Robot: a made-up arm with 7 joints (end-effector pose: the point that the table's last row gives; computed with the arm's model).
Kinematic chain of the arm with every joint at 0, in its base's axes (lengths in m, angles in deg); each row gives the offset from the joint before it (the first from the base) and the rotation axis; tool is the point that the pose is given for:
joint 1: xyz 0 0 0.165 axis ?
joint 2: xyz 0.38 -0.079 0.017 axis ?
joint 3: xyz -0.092 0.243 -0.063 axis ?
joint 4: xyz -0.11 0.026 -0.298 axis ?
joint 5: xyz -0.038 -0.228 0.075 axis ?
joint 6: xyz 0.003 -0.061 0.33 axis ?
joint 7: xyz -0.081 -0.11 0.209 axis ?
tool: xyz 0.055 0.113 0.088
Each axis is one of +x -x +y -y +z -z.
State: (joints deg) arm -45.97 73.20 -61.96 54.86 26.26 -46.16 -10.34
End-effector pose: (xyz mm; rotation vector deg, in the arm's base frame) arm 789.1 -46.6 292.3 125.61 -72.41 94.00
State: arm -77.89 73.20 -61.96 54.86 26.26 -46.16 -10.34
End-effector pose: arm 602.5 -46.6 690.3 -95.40 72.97 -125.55
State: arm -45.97 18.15 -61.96 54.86 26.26 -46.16 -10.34
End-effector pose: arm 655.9 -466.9 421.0 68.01 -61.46 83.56
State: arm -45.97 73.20 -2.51 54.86 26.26 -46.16 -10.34
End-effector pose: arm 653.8 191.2 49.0 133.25 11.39 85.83
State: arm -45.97 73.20 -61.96 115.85 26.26 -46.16 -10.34
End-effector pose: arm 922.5 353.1 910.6 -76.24 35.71 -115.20
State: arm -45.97 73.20 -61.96 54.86 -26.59 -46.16 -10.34
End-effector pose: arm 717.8 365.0 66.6 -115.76 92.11 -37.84
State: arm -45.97 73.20 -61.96 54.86 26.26 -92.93 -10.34
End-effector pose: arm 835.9 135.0 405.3 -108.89 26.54 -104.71
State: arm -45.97 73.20 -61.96 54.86 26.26 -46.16 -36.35
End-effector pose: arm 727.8 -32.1 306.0 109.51 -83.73 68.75
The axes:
joint 1: +y
joint 2: +x
joint 3: +y
joint 4: +x
joint 5: +y
joint 6: -x
joint 7: +x

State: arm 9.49 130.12 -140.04 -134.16 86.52 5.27 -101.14
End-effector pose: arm 231.5 -625.4 452.4 71.68 136.00 33.70
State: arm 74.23 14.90 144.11 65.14 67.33 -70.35 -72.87
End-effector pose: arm 193.2 -268.9 427.0 -23.91 -64.98 50.92
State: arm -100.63 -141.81 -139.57 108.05 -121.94 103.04 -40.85
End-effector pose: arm 57.2 -378.7 983.2 -57.04 -146.13 -39.02
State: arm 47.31 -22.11 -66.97 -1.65 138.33 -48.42 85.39
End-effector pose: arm 575.6 -494.6 -387.2 56.88 41.23 -116.84
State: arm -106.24 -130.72 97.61 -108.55 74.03 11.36 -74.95
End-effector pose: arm 153.5 -689.4 346.3 32.05 173.15 23.03
